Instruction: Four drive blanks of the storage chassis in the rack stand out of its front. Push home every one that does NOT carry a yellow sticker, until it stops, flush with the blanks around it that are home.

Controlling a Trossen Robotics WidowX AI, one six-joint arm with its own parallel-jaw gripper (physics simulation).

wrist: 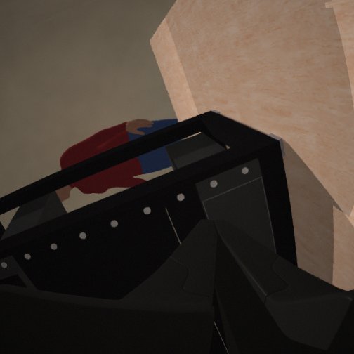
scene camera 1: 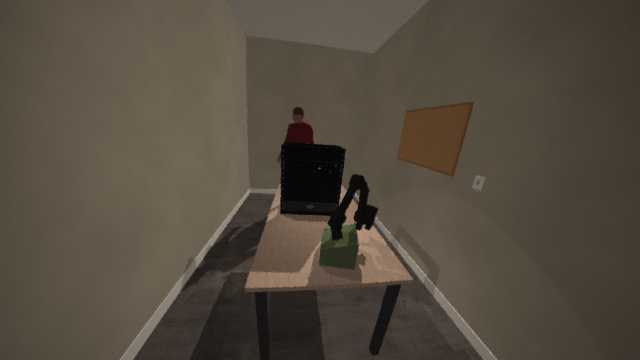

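Pixels of known places: arm's base, link origin: (scene camera 1: pixel 337 236).
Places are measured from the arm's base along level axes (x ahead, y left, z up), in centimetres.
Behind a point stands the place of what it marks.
The black rack (scene camera 1: pixel 282 180) {x 45.0, y 42.9, z 17.6 cm} (wrist: pixel 245 134) stands on the table, its front toward the scene camera. Its front is very dark there, with small coloured dots in the upper part and a grey panel (scene camera 1: pixel 310 206) {x 47.1, y 18.8, z -4.6 cm} at the bottom. Separate drive blanks and yellow stickers cannot be made out in either view. In the wrist view a corner of the rack shows with a row of round light spots and a dark grey panel (wrist: pixel 240 210). My gripper (scene camera 1: pixel 364 227) (wrist: pixel 210 231) is shut and empty, its fingertips together. In the scene view it hangs to the right of the rack, above the table.
The arm stands on a green block (scene camera 1: pixel 339 256) {x -10.6, y -1.0, z -5.8 cm} on the wooden table (scene camera 1: pixel 285 250) {x 0.5, y 30.9, z -13.7 cm} (wrist: pixel 260 60), nearer the scene camera than the rack. A person in a red top (scene camera 1: pixel 300 133) (wrist: pixel 100 165) stands behind the rack. A cork board (scene camera 1: pixel 436 138) hangs on the right wall.
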